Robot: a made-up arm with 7 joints.
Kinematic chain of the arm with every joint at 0, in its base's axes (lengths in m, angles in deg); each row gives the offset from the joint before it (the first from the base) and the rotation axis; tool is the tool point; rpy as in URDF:
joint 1: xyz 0 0 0.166 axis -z
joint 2: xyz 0 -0.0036 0.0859 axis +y
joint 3: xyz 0 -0.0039 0.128 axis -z
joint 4: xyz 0 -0.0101 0.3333 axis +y
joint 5: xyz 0 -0.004 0.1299 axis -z
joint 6: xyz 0 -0.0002 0.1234 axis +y
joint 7: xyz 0 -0.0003 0.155 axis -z
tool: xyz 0 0 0 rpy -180 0 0
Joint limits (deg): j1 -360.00..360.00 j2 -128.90..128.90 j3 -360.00..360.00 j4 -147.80..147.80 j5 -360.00..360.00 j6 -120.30..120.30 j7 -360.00..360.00
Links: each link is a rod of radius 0.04 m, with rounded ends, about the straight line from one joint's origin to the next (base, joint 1, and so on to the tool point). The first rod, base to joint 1, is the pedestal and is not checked.
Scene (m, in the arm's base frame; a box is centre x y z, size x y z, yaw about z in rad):
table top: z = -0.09
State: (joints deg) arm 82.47 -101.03 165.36 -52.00 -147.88 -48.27 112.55
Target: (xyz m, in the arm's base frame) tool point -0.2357 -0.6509 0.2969
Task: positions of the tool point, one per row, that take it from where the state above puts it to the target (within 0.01 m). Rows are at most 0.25 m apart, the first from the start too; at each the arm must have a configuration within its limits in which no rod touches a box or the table.
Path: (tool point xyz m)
1: -0.2025 0.7566 0.3193
2: -0.4078 0.6582 0.3376
3: -0.5776 0.5004 0.3511
4: -0.6928 0.2960 0.3588
5: -0.7394 0.0642 0.3600
6: -0.7104 -0.1710 0.3543
7: -0.6079 -0.3836 0.3417
8: -0.4431 -0.5499 0.3224
9: -0.2358 -0.6509 0.2970

